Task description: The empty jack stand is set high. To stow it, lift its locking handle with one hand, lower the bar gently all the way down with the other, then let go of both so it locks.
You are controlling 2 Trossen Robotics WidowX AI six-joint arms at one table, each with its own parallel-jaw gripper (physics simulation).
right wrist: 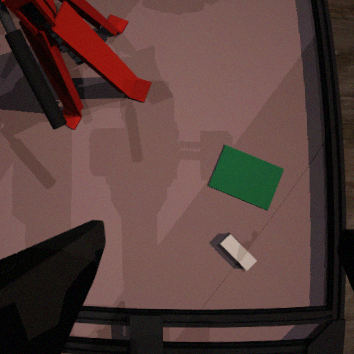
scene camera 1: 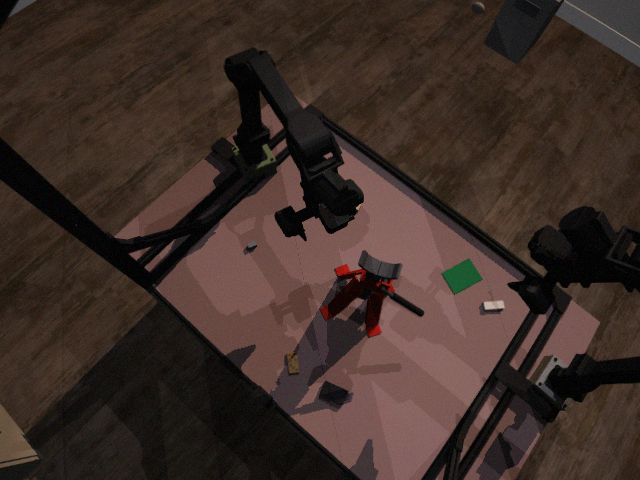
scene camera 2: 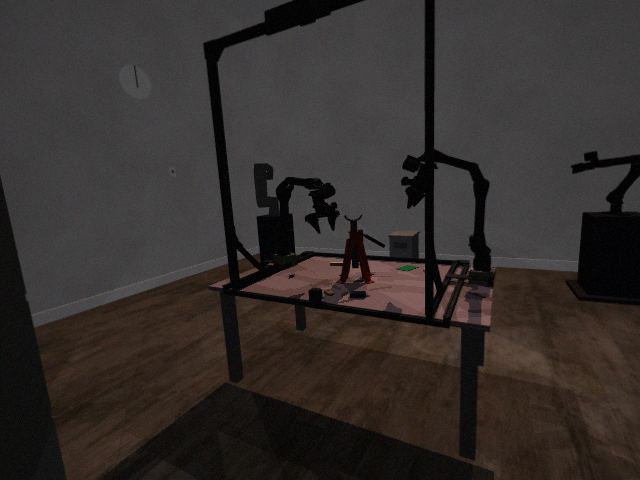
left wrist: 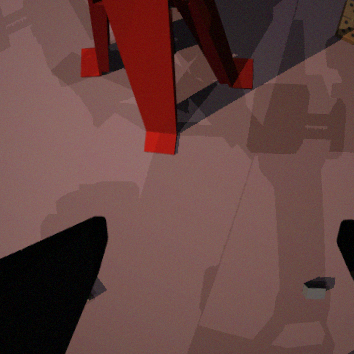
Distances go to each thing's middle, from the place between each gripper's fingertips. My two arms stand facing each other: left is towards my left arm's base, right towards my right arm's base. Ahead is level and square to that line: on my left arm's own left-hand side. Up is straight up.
Labels:
My left gripper is now 20 mm past the grey saddle bar (scene camera 1: 375, 270), 150 mm to the left of it and 40 mm above it. From my left hand the other things lie so: dark locking handle (right wrist: 23, 55) (10 mm behind, 230 mm to the right, 30 mm below); red jack stand (left wrist: 145, 42) (20 mm behind, 170 mm to the right, 70 mm below); green card (scene camera 1: 463, 275) (230 mm ahead, 350 mm to the right, 220 mm below).
Now: the dark locking handle 16 cm behind my right hand, 15 cm to the left of it and 13 cm below it. The rest, counted from my right hand: grey saddle bar (23 cm to the left, 17 cm behind, 14 cm below); then red jack stand (21 cm to the left, 17 cm below, 17 cm behind); then green card (32 cm below, 8 cm ahead, 4 cm to the left).

